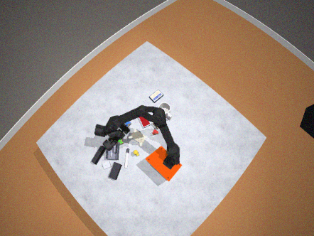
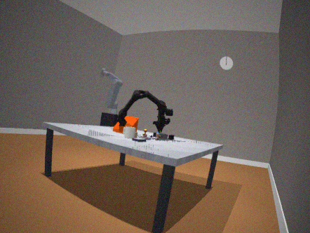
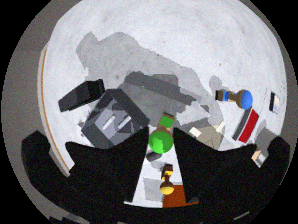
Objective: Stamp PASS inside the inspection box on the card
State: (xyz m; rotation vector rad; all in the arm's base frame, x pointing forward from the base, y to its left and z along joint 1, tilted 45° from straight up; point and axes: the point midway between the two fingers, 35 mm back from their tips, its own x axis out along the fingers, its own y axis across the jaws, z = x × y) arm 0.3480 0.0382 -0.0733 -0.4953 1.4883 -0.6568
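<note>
The dark red ink pad is 220 mm to the right of my gripper tip, 50 mm below it and 40 mm behind it. The rest, counted from my gripper tip: green PASS stamp 20 mm below, 10 mm behind; pen 100 mm behind, 50 mm to the left, 50 mm below; tray 90 mm to the left, 50 mm below, 10 mm behind.
</note>
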